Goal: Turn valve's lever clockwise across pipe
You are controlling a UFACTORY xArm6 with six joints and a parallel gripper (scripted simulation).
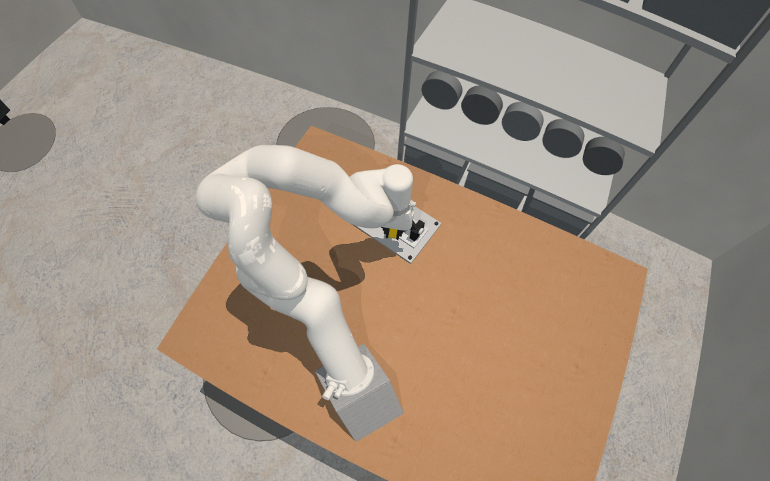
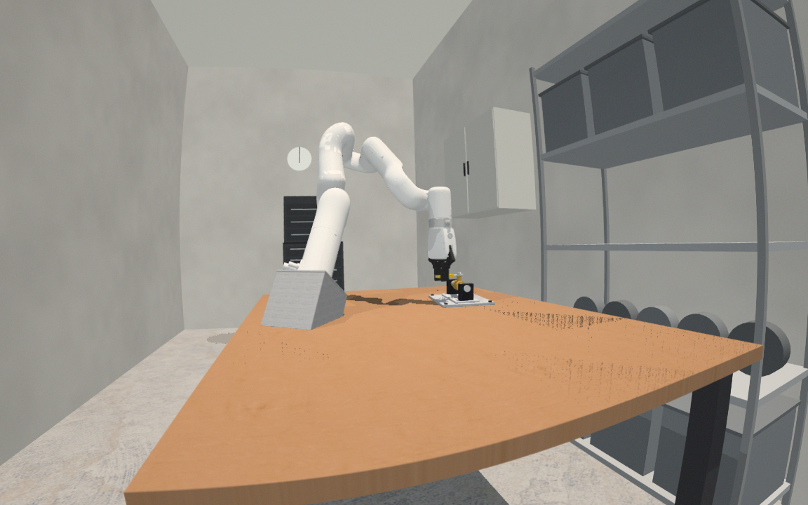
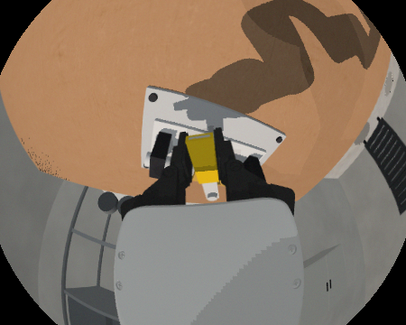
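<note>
The valve lever is 40 mm ahead of my hand and 10 mm to the left of it.
</note>
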